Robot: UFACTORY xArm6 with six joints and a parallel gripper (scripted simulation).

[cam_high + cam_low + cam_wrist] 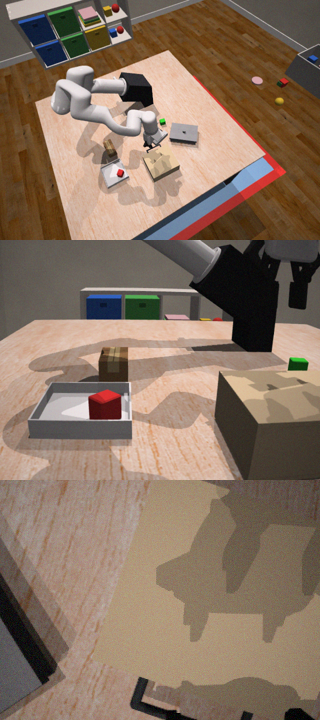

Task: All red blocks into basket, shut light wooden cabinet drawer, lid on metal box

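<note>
The grey lid lies 25 cm to the left of my hand, 15 cm below it and 4 cm behind it. From my hand the other things lie so: drawer (16 cm below, 6 cm ahead); light wooden cabinet (16 cm below, 7 cm ahead); metal box (25 cm to the left, 17 cm below, 4 cm behind).
</note>
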